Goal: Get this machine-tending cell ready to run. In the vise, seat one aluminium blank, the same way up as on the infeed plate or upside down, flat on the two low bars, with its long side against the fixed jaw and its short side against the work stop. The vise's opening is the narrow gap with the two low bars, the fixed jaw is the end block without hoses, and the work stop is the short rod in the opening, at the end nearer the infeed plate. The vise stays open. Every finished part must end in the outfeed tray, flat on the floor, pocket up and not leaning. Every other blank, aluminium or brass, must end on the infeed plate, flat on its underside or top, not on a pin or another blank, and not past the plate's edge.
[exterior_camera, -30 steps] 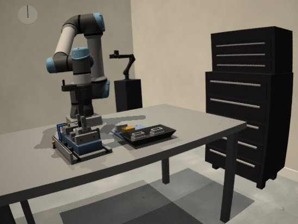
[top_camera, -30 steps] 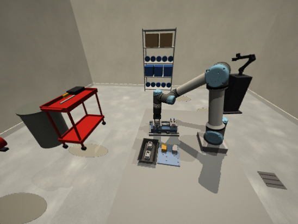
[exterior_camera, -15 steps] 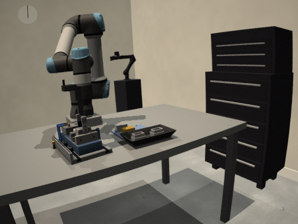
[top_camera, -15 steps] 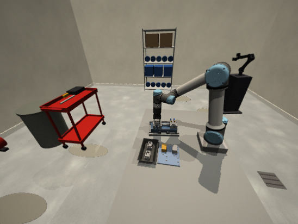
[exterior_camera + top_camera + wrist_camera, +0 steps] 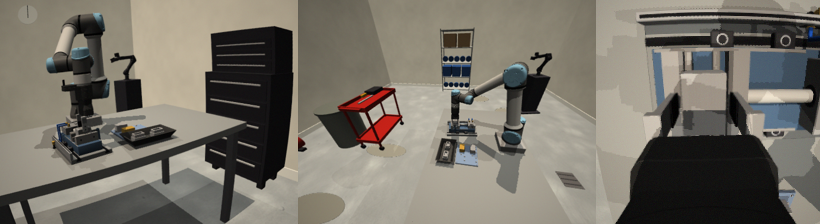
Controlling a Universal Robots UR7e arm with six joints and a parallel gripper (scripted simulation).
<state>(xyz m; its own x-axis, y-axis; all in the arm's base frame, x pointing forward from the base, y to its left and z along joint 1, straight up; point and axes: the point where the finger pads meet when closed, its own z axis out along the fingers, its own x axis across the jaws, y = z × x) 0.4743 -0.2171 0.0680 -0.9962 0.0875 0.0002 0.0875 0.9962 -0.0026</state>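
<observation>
Now: the aluminium blank 3 cm below my hand. From my hand the other things lie so: brass blank: 4 cm behind, 27 cm to the left, 10 cm below; then vise: 7 cm behind, 1 cm to the left, 8 cm below.
</observation>
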